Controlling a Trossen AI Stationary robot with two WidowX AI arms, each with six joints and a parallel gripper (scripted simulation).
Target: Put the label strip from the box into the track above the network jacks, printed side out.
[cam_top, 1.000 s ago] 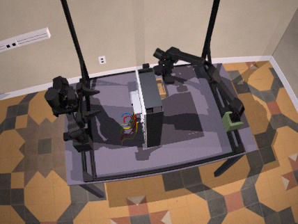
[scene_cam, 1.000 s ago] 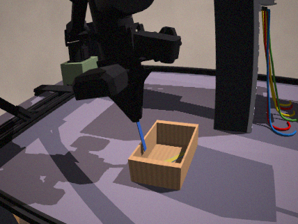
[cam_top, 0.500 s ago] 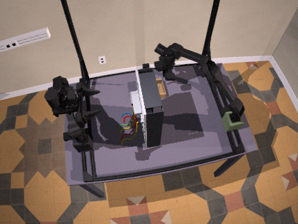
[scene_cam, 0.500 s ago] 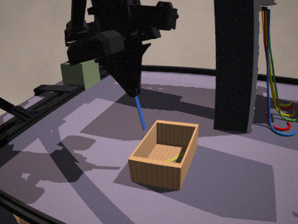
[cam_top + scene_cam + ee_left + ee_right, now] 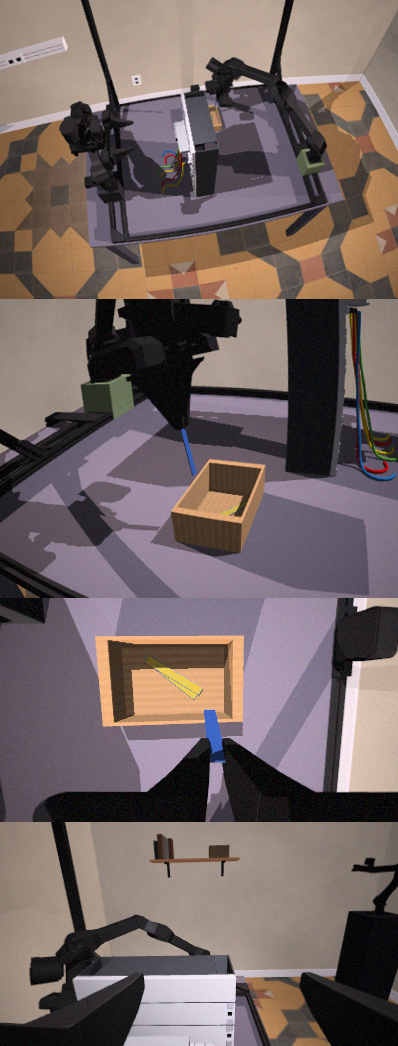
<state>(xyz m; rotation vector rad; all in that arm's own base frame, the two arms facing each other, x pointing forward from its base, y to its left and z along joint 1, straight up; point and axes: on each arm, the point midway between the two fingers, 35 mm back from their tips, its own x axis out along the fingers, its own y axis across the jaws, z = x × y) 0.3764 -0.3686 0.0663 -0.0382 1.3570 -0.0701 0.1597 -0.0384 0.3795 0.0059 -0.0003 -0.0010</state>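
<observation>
Now: left hand 15 cm above the box, 4 cm to the left of it and 3 cm short of it.
</observation>
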